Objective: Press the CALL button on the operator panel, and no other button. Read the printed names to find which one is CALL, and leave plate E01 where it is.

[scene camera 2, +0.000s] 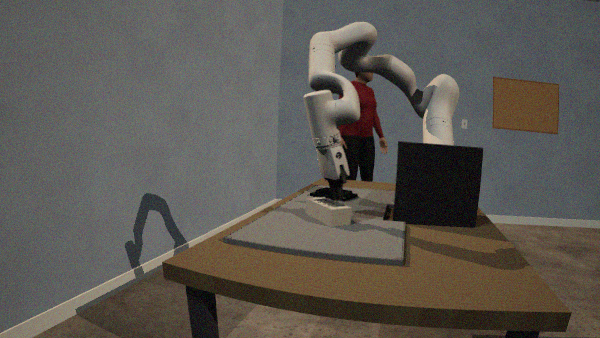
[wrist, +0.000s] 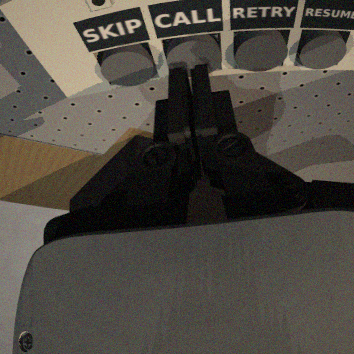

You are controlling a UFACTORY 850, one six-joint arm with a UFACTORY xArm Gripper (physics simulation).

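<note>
The operator panel [scene camera 2: 336, 214] [wrist: 54, 56] is a cream box on the grey board. In the wrist view, its round grey CALL button [wrist: 192, 49] sits under the printed name CALL, between the SKIP button [wrist: 127, 67] and the RETRY button [wrist: 260, 50]; the RESUME button [wrist: 322, 50] is at the right. My gripper [wrist: 193, 91] is shut and empty. Its fingertips overlap the near edge of the CALL button in the wrist view; whether they touch it cannot be told. No label E01 is readable, so I cannot identify that plate.
The perforated grey board [scene camera 2: 300, 242] [wrist: 80, 120] lies on the wooden table [scene camera 2: 450, 287] [wrist: 30, 152]. A flat black object [scene camera 2: 320, 193] shows beside the panel near the gripper. A large upright black board [scene camera 2: 439, 185] stands at the right. A person [scene camera 2: 366, 107] stands behind the table.
</note>
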